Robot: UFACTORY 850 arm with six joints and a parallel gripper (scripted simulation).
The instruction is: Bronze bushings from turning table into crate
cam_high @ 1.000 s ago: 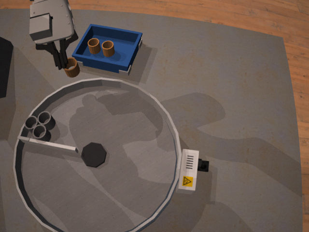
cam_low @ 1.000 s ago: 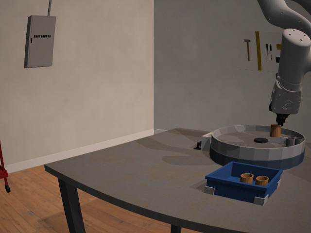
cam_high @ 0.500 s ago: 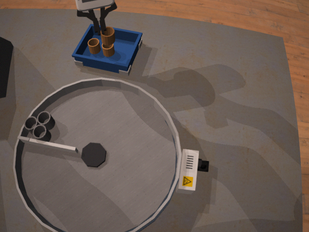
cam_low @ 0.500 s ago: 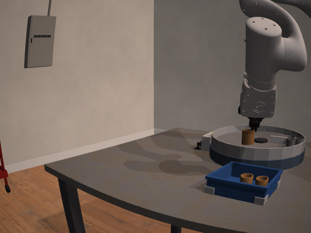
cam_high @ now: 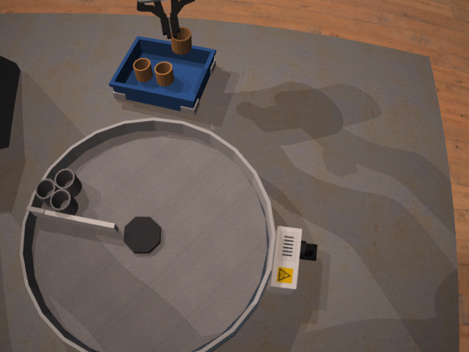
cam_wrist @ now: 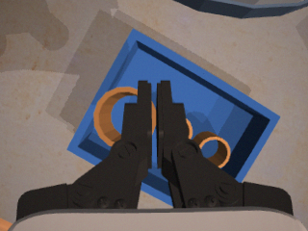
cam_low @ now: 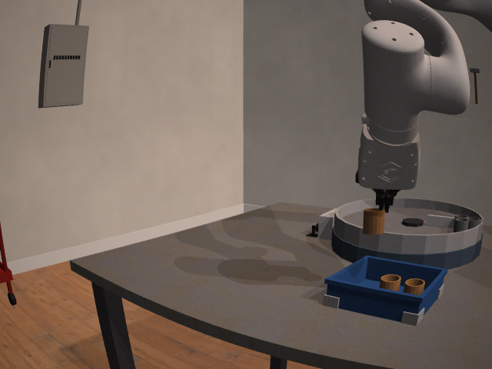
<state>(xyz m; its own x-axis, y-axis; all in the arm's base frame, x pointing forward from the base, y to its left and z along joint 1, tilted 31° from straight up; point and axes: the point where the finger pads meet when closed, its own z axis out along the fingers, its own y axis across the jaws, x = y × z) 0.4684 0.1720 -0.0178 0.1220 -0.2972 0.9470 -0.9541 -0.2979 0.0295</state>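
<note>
Now: hand 15 cm above the blue crate, 3 cm past it and 2 cm to the right of it. From my hand the other things lie so: turning table 35 cm to the right, 12 cm below, 2 cm behind.
</note>
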